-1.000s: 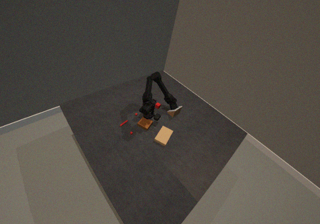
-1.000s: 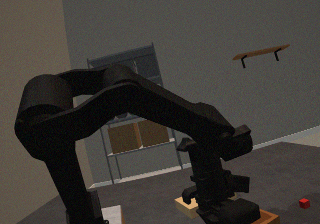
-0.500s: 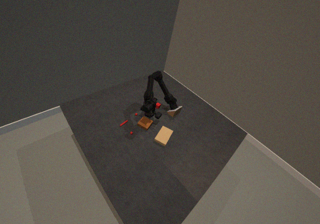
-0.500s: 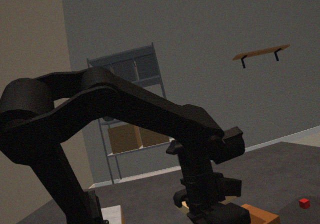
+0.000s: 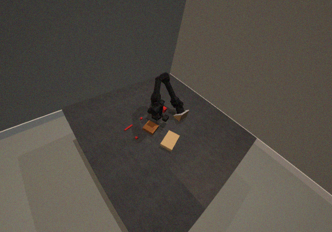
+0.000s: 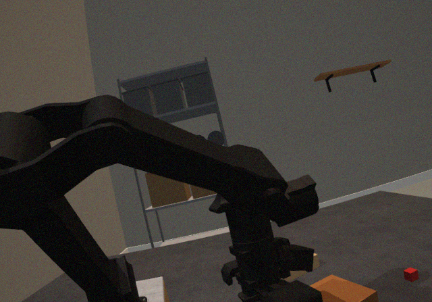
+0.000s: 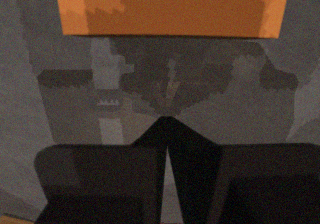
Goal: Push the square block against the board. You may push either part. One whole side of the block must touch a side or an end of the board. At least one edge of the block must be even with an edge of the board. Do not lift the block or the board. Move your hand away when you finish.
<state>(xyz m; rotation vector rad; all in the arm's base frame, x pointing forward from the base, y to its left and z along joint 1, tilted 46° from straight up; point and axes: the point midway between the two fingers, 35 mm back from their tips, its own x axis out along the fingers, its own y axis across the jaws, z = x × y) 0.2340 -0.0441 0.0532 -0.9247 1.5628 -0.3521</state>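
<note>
Right now the square block is 10 cm ahead of my gripper tip, 4 cm to the left of it and 1 cm above it. Round my gripper tip: red rod (25 cm ahead, 7 cm to the right); then board (23 cm to the left, 5 cm ahead, 1 cm above).
</note>
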